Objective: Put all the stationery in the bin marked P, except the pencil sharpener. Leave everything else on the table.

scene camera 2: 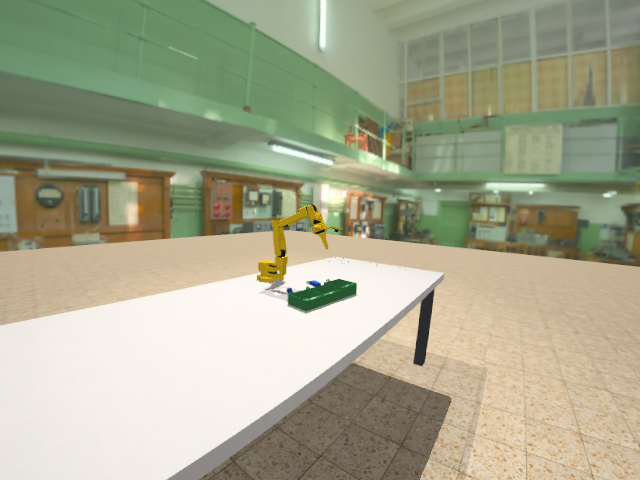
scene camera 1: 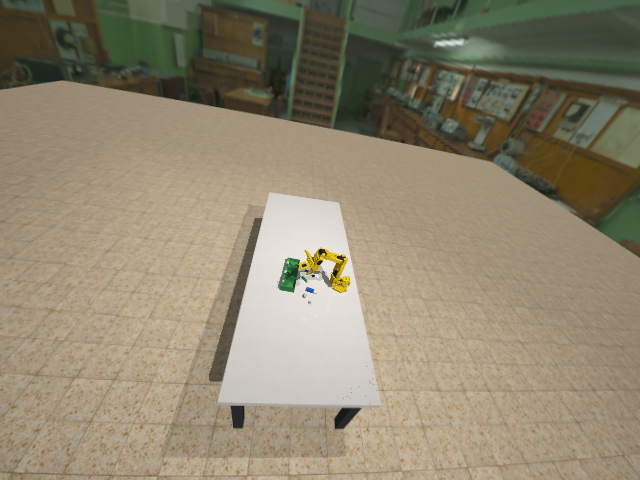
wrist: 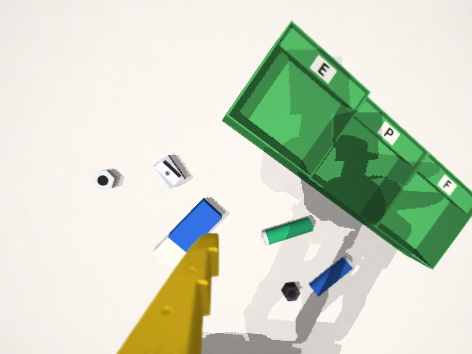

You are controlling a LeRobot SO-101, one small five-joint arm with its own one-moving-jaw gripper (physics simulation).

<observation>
In view: a green bin unit [scene camera 2: 308, 299], a blue cylinder [wrist: 344, 265] and a green cylinder [wrist: 302, 226].
The green bin unit shows as well in the wrist view [wrist: 301, 107].
</observation>
